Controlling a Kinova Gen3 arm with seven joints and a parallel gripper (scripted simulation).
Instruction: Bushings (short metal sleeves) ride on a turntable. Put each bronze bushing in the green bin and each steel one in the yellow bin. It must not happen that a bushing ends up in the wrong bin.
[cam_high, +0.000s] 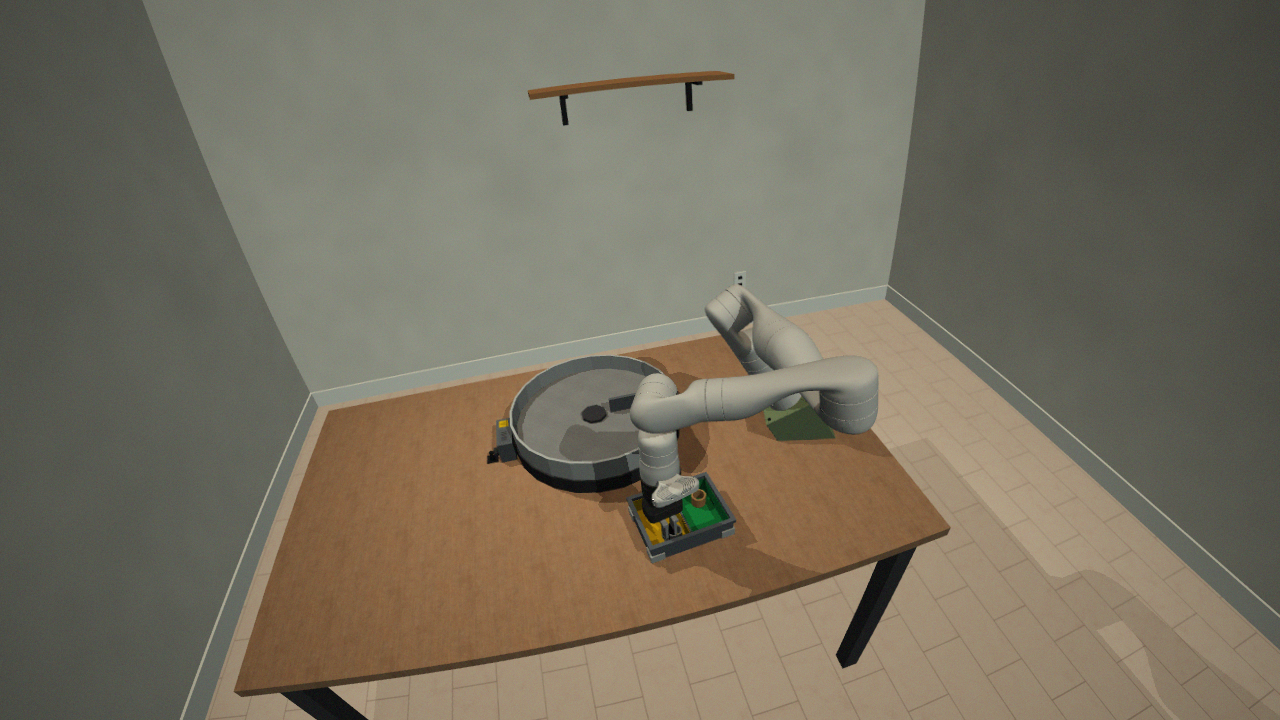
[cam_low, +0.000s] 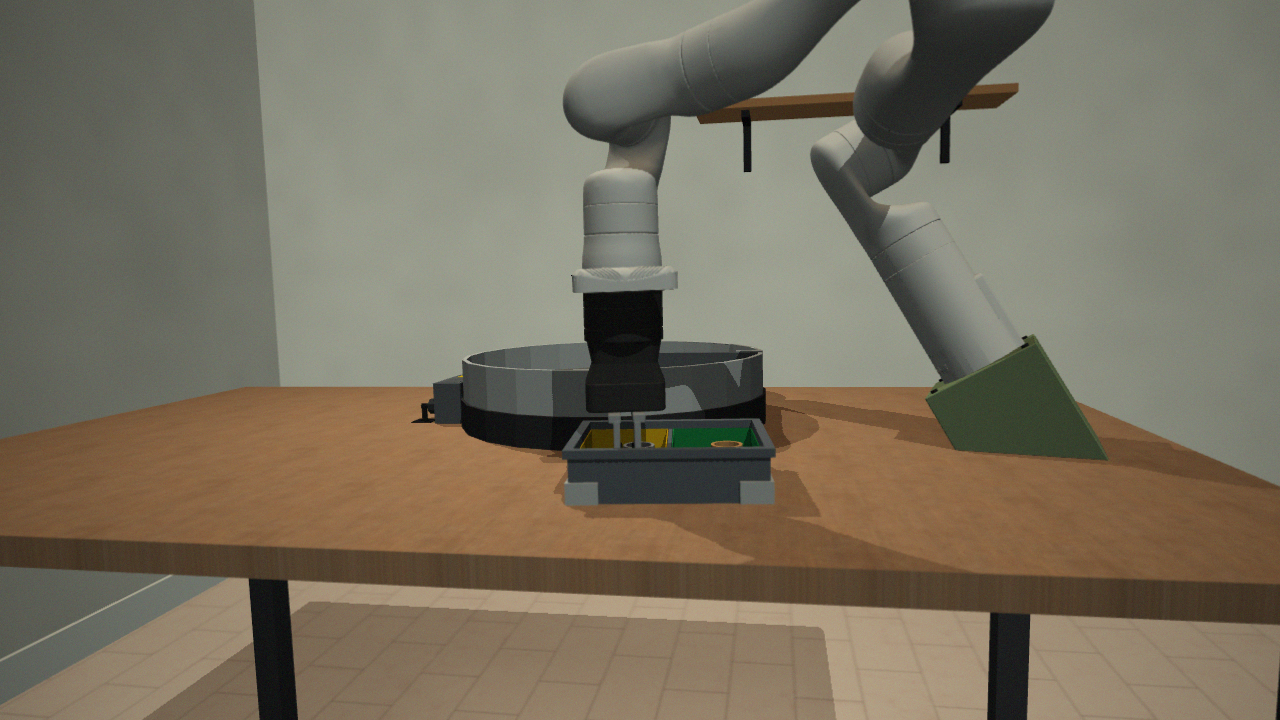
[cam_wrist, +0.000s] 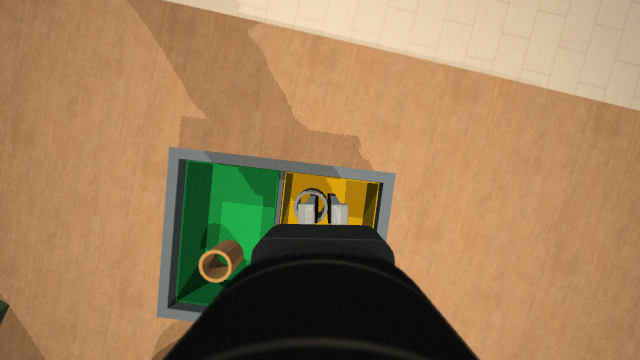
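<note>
The bin is 40 mm behind my hand and 30 mm to the right of it. From my hand the other things lie so: grey turntable 400 mm to the right, 30 mm ahead, 20 mm above.
</note>
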